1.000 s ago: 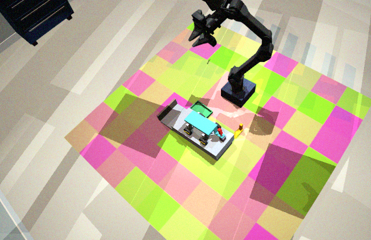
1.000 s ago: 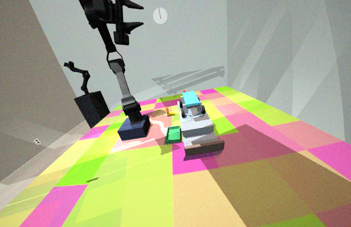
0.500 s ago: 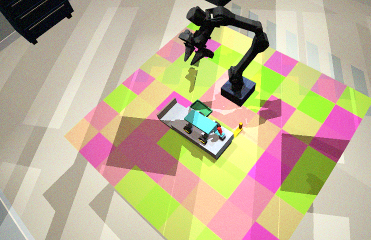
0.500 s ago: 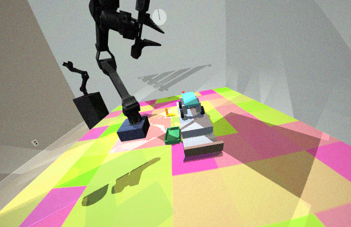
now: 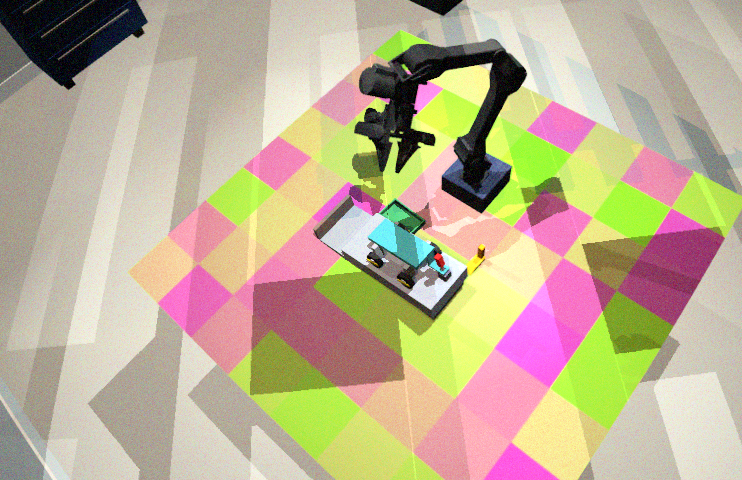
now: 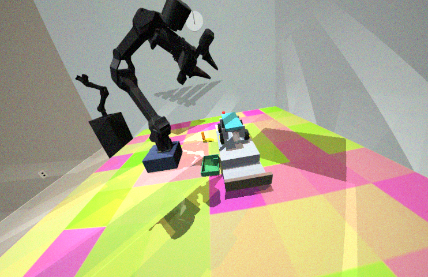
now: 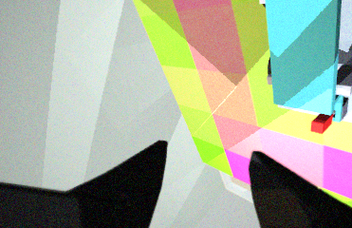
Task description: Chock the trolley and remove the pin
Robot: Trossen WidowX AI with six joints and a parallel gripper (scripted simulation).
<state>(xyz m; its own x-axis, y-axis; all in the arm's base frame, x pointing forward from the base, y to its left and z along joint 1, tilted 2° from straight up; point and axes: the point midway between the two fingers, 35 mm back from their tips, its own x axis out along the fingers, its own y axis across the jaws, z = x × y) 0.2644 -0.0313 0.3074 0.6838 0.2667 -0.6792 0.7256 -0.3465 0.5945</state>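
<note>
The yellow chock lies 10 cm behind my gripper tip, 19 cm to the left of it and 33 cm below it. From my gripper tip the other things lie so: red-headed stop pin 2 cm ahead, 17 cm to the left, 22 cm below; trolley 4 cm ahead, 6 cm to the left, 24 cm below.
</note>
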